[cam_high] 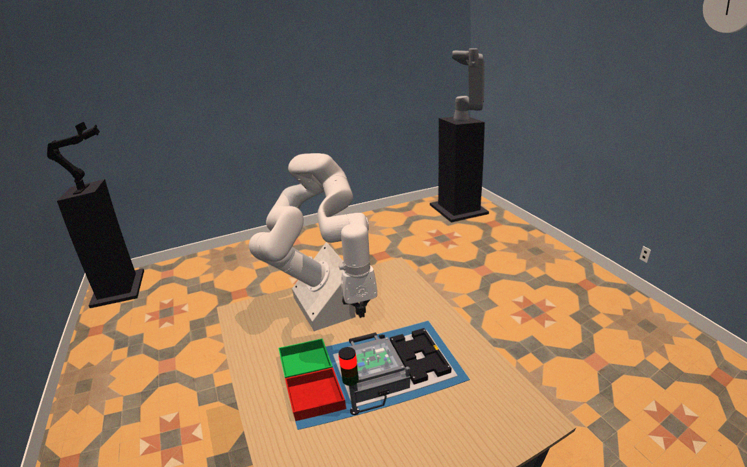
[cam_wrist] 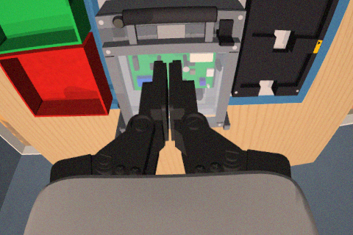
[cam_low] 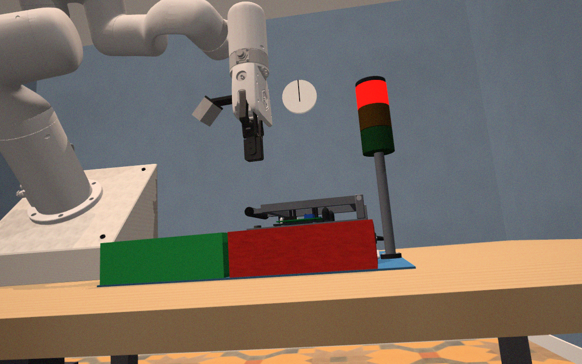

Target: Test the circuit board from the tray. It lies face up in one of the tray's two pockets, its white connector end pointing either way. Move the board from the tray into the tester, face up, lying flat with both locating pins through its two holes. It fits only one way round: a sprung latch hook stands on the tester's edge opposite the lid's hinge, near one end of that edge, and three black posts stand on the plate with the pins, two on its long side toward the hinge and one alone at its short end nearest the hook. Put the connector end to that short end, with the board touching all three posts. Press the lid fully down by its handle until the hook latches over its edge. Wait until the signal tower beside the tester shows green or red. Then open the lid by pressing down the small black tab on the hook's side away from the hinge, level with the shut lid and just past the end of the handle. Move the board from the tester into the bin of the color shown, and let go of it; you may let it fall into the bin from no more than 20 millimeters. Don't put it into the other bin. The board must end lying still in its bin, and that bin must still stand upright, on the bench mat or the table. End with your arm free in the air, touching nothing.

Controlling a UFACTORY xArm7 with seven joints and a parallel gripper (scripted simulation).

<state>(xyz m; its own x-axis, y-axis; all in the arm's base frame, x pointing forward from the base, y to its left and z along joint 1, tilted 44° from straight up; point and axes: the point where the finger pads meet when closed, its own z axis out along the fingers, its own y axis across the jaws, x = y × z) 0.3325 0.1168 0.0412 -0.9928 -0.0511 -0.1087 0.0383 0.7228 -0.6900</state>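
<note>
The black latch tab lies 12 cm below my hand, 6 cm to the left of it and 2 cm ahead of it. Also, from my hand: tester plate: 14 cm below, 9 cm ahead; then tester lid: 12 cm below, 9 cm ahead; then green circuit board: 14 cm below, 8 cm ahead.
</note>
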